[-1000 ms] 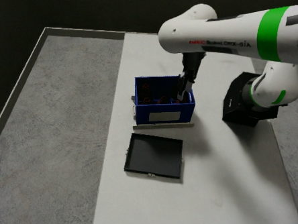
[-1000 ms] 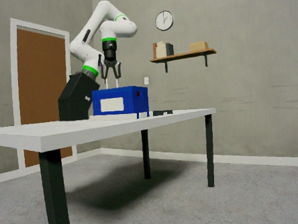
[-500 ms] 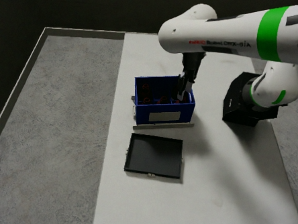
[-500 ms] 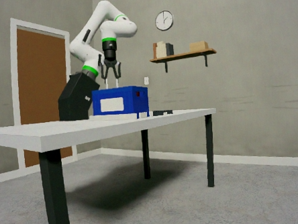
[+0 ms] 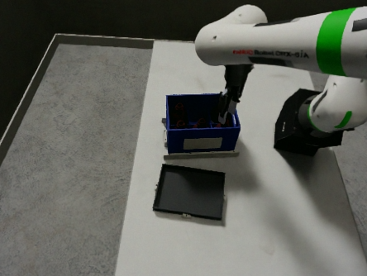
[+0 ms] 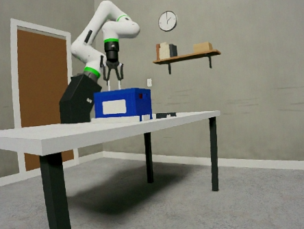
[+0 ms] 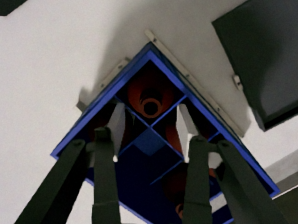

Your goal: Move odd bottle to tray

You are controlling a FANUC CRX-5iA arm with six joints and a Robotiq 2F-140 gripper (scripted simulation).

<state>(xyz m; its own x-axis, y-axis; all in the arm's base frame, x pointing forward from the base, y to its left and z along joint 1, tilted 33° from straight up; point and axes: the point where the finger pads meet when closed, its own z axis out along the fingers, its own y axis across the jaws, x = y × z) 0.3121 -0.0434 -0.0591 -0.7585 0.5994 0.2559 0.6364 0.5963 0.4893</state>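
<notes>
The crate lies 9 cm ahead of my hand, 4 cm to the right of it and 13 cm below it. The rest, counted from my hand: dark tray 13 cm ahead, 23 cm to the left, 20 cm below.
</notes>
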